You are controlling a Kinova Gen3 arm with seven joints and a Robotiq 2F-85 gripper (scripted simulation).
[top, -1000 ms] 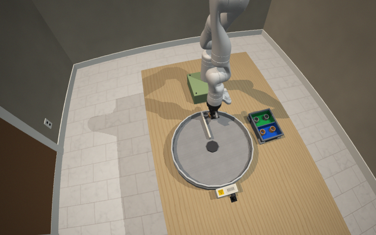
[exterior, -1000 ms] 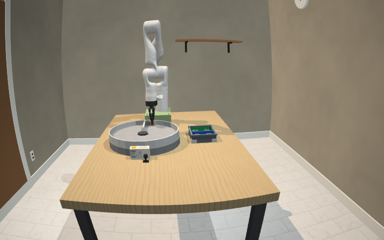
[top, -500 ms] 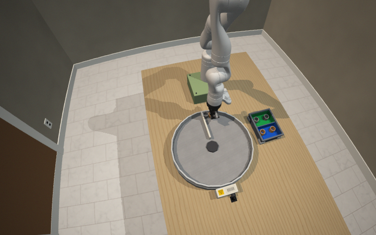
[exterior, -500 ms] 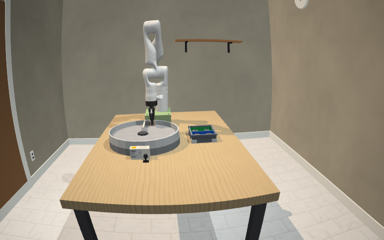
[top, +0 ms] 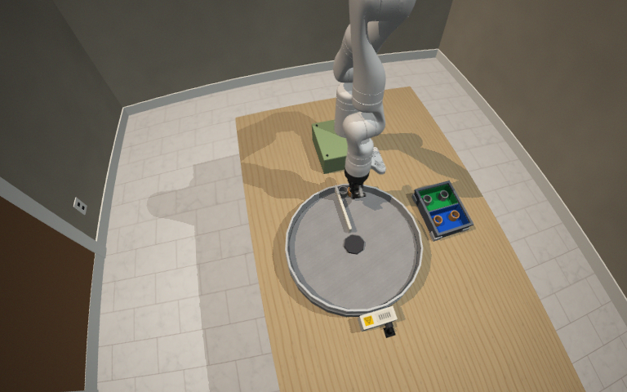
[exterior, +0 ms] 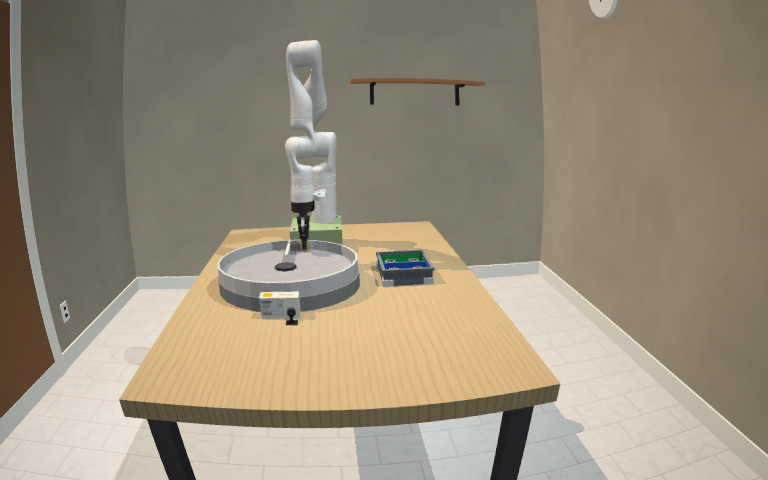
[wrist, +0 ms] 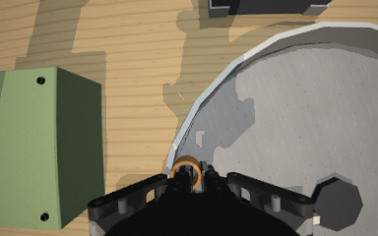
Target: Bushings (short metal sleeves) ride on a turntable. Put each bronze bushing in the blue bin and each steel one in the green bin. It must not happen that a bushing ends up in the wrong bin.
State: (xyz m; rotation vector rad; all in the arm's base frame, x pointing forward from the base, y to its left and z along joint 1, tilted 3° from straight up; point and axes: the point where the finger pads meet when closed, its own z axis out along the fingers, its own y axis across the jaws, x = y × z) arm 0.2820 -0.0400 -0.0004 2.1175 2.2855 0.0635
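My gripper is now 31 cm to the right of the blue bin, 10 cm short of it and 5 cm above it. Round my hand: turntable (17 cm ahead, 4 cm to the right, 2 cm below).
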